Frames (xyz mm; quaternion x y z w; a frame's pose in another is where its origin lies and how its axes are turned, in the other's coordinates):
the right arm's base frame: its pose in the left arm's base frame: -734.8 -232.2 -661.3 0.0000 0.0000 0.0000 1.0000
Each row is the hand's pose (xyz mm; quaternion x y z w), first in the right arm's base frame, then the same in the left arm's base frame.
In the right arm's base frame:
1: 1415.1 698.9 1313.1 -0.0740 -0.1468 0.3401 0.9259
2: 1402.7 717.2 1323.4 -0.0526 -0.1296 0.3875 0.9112
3: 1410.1 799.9 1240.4 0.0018 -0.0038 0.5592 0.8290
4: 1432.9 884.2 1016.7 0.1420 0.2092 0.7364 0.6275
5: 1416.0 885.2 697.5 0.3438 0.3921 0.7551 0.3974
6: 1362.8 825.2 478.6 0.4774 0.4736 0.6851 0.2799
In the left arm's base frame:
1: 680.3 466.7 651.8 -0.0740 -0.1468 0.3401 0.9259
2: 667.9 485.0 662.1 -0.0526 -0.1296 0.3875 0.9112
3: 675.3 567.7 579.1 0.0018 -0.0038 0.5592 0.8290
4: 698.1 652.0 355.4 0.1420 0.2092 0.7364 0.6275
5: 681.2 653.0 36.2 0.3438 0.3921 0.7551 0.3974
6: 628.0 593.0 -182.7 0.4774 0.4736 0.6851 0.2799

